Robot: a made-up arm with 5 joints.
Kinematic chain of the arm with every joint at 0, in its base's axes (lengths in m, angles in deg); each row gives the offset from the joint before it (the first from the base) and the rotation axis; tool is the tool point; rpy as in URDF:
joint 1: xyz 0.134 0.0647 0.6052 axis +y
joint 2: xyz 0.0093 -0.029 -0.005 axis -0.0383 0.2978 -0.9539
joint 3: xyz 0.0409 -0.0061 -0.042 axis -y
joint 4: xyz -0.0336 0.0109 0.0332 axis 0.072 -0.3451 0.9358
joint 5: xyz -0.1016 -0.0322 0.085 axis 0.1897 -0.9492 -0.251
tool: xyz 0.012 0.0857 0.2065 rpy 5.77 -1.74 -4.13
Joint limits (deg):
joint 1: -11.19..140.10
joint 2: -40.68..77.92
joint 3: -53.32..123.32
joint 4: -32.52..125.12
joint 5: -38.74..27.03
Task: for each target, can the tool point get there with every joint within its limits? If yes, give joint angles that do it. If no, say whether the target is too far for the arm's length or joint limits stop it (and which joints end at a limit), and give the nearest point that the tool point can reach.
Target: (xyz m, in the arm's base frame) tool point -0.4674 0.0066 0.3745
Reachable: no: too far | nearest point -0.2563 0.0041 0.4555 | short by 0.226 m
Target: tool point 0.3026 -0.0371 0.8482
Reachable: yes | joints 54.56 49.82 -16.21 71.66 9.58
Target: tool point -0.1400 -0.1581 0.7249
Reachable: yes | joints 100.40 -24.93 98.16 74.41 -0.40
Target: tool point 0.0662 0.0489 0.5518
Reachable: no: joint limits stop it (at a limit: joint 1, joint 4, joint 5) | nearest point -0.0759 0.0516 0.5287 | short by 0.144 m
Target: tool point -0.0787 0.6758 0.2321
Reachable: no: too far | nearest point 0.0155 0.3356 0.3973 | short by 0.390 m
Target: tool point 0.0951 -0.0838 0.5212
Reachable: no: joint limits stop it (at a limit: joint 1, joint 2, joint 5) | nearest point 0.0498 -0.1802 0.4911 | short by 0.111 m
